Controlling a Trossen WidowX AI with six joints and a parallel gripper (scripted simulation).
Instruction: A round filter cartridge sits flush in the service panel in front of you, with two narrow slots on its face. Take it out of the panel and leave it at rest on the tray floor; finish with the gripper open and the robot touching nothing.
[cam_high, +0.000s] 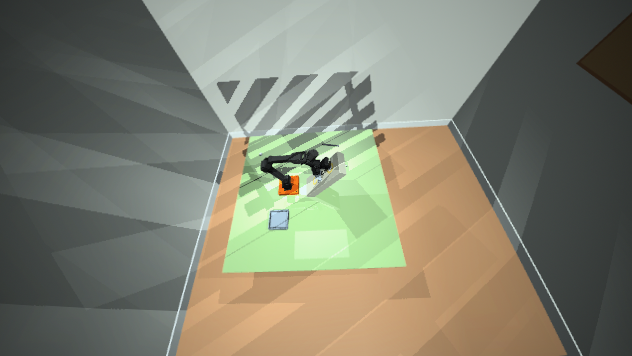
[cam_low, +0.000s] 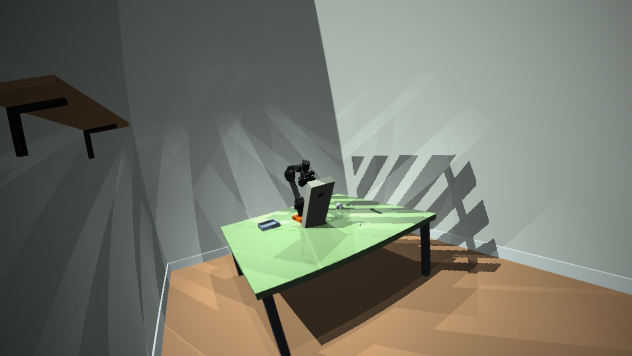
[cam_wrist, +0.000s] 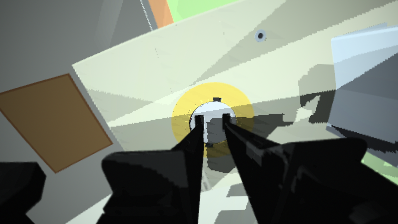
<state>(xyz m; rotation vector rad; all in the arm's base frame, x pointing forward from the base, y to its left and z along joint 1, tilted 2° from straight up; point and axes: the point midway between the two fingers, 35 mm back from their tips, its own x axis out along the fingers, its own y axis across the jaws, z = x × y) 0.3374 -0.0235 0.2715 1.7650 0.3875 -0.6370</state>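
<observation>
My gripper tip is now 2 cm short of the round filter cartridge and 1 cm above it. The rest, counted from my gripper tip: blue-grey tray (44 cm behind, 28 cm below, 25 cm to the right).
</observation>
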